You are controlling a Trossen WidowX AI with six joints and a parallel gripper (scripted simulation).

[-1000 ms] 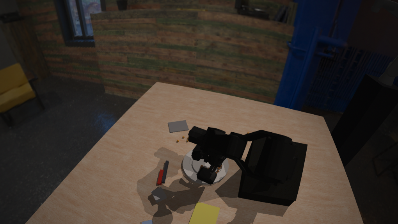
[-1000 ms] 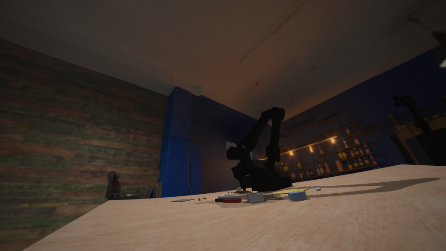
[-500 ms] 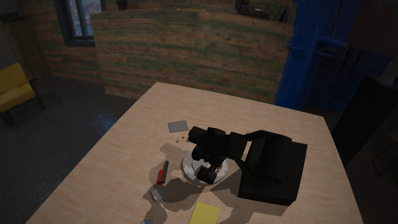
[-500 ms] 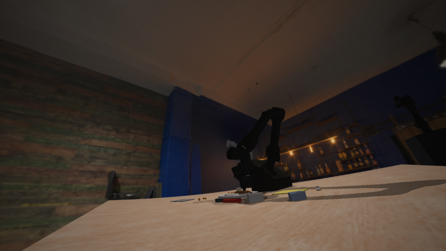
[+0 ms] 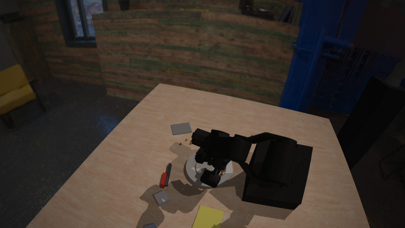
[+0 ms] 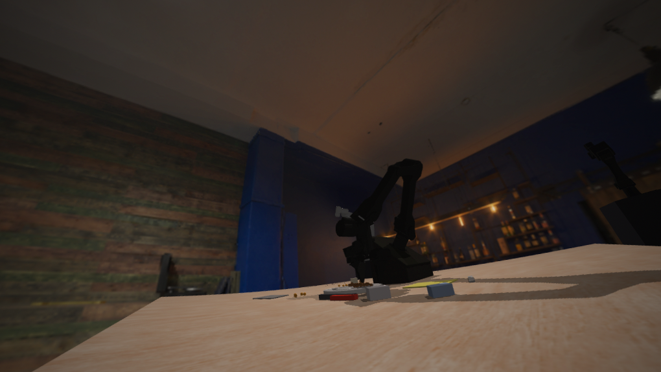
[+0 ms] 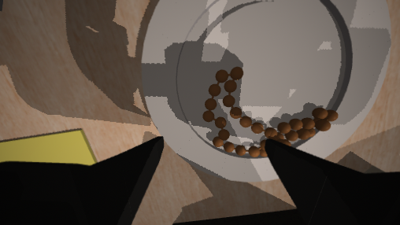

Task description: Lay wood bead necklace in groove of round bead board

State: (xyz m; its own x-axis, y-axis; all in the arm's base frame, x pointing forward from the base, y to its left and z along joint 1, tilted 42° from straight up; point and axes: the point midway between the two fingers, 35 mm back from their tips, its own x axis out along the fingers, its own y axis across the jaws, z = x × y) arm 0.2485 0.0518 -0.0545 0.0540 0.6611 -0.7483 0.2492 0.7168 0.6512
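My gripper tip is now 5 cm to the left of the round white bead board, 4 cm short of it and 1 cm above it. Also, from my gripper tip: dark bar 20 cm ahead, 5 cm to the left, 2 cm below; yellow sheet 19 cm to the left, 2 cm below, 1 cm behind; pale cube 16 cm to the right, 10 cm behind.
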